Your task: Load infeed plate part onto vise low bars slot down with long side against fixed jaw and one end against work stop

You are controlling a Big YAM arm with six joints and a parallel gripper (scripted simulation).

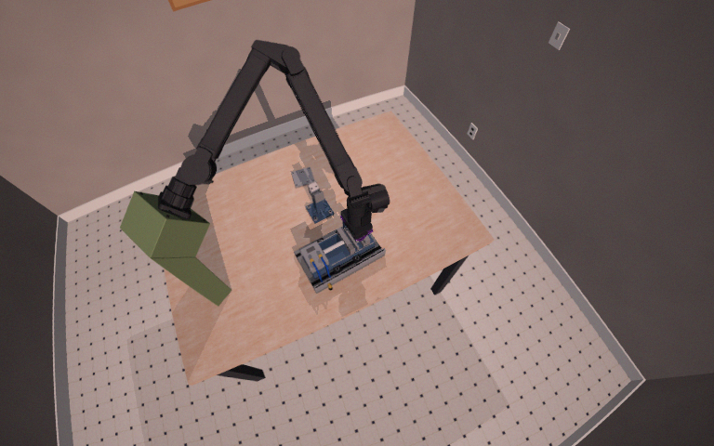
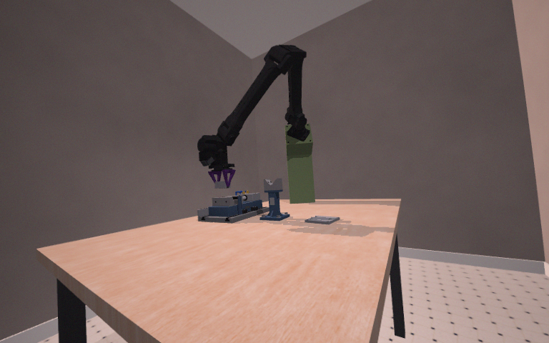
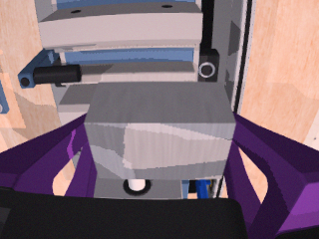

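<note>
Right now the part is 1 cm below my hand. From my hand the other things lie so: fixed jaw 7 cm below, 4 cm to the left, 2 cm ahead; work stop rod 6 cm to the left, 6 cm below, 3 cm behind; moving jaw 7 cm below, 4 cm behind, 1 cm to the left.
</note>
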